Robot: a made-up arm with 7 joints.
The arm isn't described. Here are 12 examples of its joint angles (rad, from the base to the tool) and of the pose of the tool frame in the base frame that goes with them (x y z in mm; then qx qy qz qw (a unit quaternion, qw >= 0)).
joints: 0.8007 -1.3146 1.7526 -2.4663 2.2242 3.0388 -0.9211
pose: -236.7 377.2 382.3 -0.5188 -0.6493 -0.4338 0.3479
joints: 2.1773 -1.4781 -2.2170 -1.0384 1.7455 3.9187 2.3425
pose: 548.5 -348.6 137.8 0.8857 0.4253 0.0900 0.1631
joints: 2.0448 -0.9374 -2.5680 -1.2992 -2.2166 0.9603 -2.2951
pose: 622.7 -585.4 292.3 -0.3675 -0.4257 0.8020 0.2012
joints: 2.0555 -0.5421 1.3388 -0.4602 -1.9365 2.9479 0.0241
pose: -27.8 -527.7 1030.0 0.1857 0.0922 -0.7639 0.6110
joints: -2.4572 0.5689 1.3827 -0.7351 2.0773 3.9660 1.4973
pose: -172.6 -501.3 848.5 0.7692 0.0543 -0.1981 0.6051
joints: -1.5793 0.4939 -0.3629 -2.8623 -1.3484 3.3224 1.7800
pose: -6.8 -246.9 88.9 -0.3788 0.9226 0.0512 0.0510
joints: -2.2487 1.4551 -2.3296 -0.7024 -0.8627 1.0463 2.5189
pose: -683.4 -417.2 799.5 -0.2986 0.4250 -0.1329 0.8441
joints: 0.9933 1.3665 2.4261 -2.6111 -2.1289 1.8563 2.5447
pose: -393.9 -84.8 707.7 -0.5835 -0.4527 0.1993 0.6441
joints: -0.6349 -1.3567 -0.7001 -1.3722 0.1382 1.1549 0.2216
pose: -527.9 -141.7 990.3 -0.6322 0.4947 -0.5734 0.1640
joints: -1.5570 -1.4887 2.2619 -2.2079 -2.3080 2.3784 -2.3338
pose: 401.5 6.2 -36.4 0.7603 0.0075 0.6490 0.0262
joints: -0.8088 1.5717 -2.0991 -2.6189 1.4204 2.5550 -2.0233
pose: -361.3 -130.3 713.2 0.5599 -0.5795 -0.4758 0.3525
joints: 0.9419 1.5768 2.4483 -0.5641 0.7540 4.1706 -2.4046
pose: 306.4 644.5 469.2 -0.8487 -0.2577 -0.2461 0.3909
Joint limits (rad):
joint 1: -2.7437..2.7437
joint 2: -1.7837..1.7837
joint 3: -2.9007..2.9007
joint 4: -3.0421..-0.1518
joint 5: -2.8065..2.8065
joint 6: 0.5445..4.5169
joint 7: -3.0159..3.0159
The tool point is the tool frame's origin. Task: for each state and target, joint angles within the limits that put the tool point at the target. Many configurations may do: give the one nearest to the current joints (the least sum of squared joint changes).
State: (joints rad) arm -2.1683 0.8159 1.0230 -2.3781 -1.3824 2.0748 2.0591
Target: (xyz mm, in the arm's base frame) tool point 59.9 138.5 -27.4
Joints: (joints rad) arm -1.6906 1.0959 0.1012 -2.9459 -1.3858 1.6682 2.0591
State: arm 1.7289 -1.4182 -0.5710 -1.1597 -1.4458 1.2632 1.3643
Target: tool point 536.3 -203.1 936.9
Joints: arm 1.7843 -1.4369 -0.6891 -1.5698 -1.4001 1.1576 1.3643
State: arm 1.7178 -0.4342 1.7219 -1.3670 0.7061 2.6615 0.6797
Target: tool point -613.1 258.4 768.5
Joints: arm 1.3592 -0.1163 1.4319 -1.7451 0.7742 2.5721 0.6797
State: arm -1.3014 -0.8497 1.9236 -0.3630 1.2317 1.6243 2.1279
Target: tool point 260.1 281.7 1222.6
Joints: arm -1.5080 -0.3220 1.7593 -0.5187 1.3537 2.1203 2.1279
